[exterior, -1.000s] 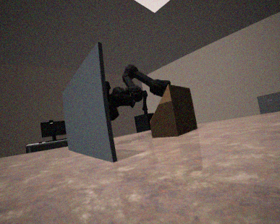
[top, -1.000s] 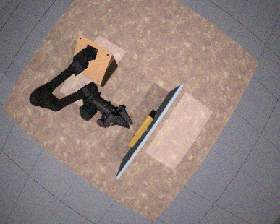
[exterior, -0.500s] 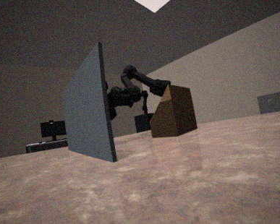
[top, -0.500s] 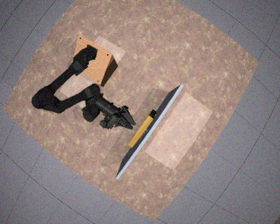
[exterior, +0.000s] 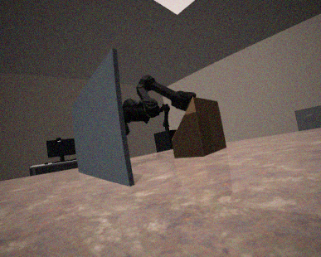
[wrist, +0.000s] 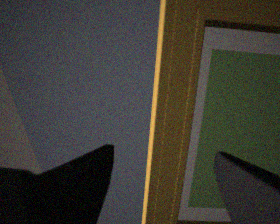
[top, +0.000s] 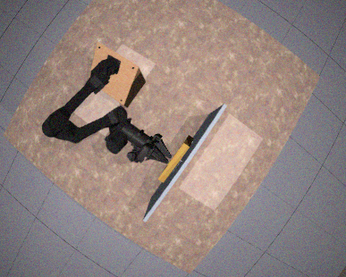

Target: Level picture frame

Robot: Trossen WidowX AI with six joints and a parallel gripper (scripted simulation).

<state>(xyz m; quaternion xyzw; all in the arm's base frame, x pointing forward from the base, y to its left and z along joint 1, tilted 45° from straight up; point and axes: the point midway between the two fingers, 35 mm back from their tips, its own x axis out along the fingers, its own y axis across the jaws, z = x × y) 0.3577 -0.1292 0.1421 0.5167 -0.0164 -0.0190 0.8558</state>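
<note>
Right now my gripper tip is 3 cm short of the picture frame, 2 cm to the right of it and 5 cm above it. Also, from my gripper tip: blue-grey wall panel 4 cm ahead, 2 cm to the left, 6 cm below.
</note>
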